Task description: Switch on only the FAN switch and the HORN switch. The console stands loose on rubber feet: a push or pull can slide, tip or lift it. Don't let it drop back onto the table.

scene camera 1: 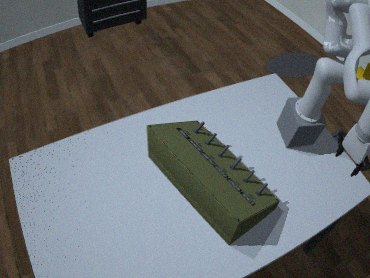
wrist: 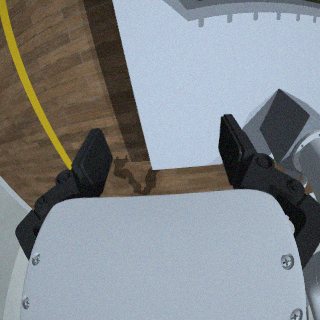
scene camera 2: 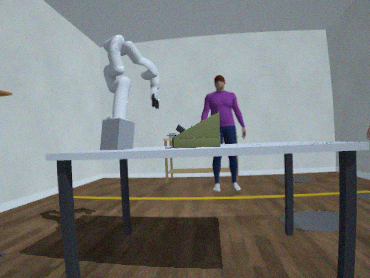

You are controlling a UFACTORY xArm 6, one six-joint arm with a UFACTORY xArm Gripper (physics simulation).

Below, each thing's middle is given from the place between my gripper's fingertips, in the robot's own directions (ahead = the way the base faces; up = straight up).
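Scene:
The olive wedge-shaped console (scene camera 1: pixel 221 189): my hand is far short of it, far to the left of it and a good way above it.

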